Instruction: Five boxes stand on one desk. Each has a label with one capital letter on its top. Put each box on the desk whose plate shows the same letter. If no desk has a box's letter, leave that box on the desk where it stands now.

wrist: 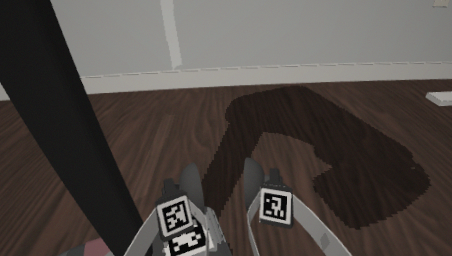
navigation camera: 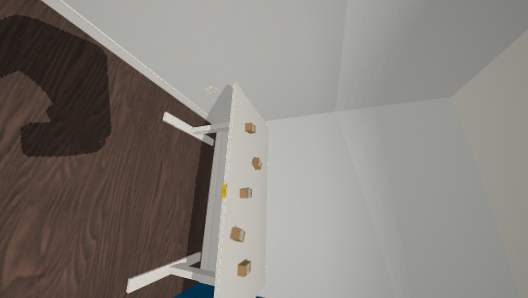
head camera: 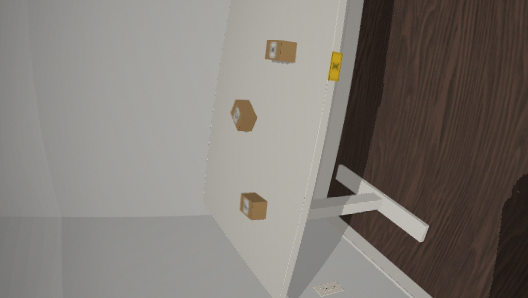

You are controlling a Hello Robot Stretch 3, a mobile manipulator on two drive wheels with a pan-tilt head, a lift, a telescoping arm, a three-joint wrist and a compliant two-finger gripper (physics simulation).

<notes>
In view: my gripper [wrist: 221,178] and a white desk [head camera: 279,159].
</notes>
